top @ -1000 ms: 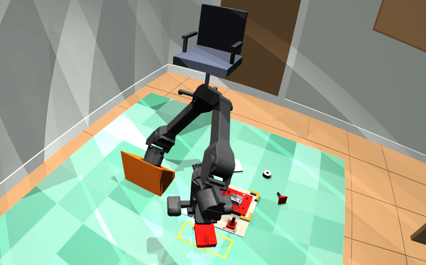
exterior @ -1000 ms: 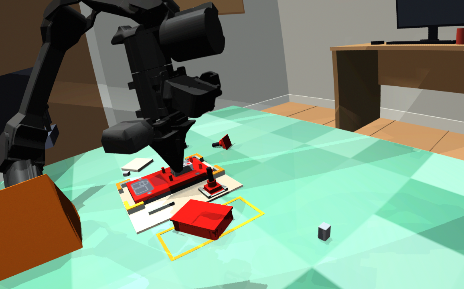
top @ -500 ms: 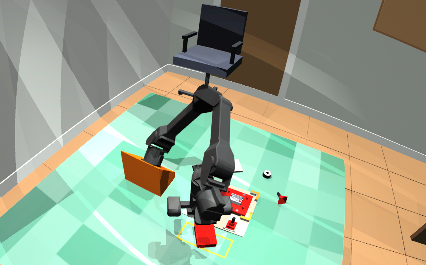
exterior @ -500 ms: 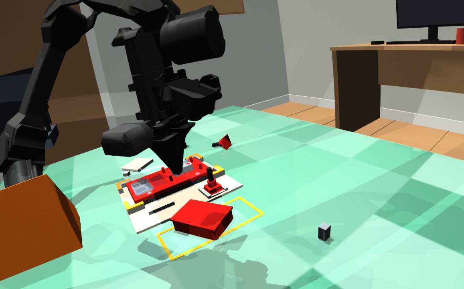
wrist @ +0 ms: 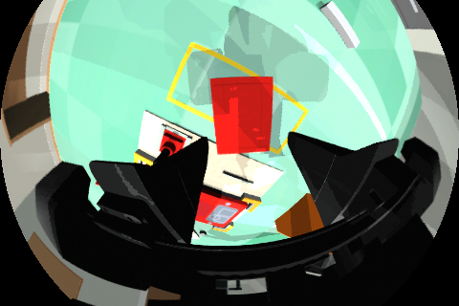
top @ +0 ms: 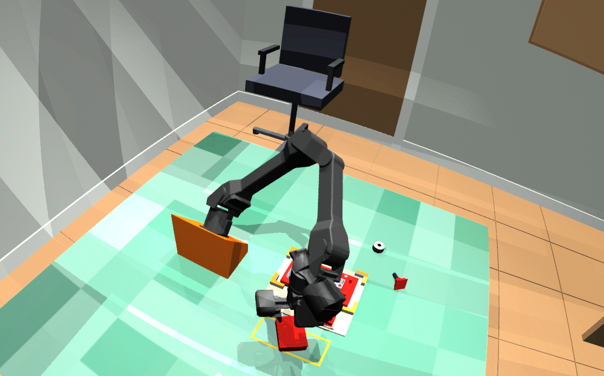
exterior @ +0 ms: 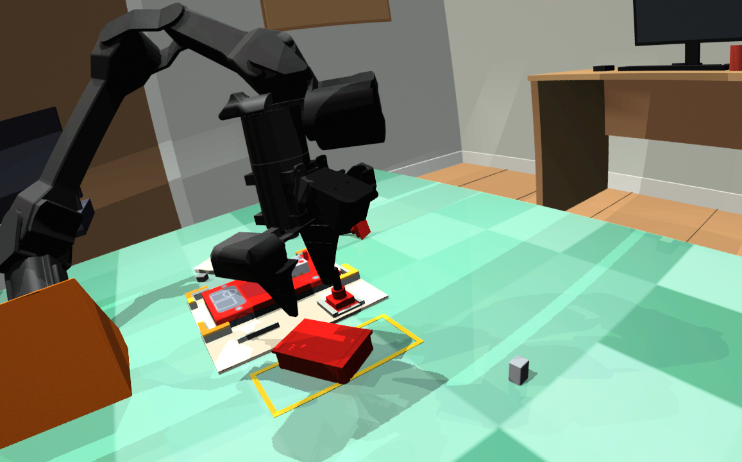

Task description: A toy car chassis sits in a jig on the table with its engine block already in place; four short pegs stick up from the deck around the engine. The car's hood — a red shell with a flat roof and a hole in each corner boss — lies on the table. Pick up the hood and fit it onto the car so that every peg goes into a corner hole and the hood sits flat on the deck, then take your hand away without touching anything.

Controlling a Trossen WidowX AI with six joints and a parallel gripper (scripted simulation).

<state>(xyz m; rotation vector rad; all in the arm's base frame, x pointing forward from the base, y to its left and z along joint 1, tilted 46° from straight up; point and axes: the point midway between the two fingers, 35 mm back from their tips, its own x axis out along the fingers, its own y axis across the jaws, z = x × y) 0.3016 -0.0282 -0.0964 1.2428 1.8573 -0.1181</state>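
My gripper tip is now 60 mm above the red hood. The rest, counted from my gripper tip: thin white bar (220 mm to the right, 70 mm below, 40 mm behind); white plate (390 mm to the left, 80 mm behind, 70 mm below); grey engine block (200 mm to the left, 60 mm below, 20 mm ahead).
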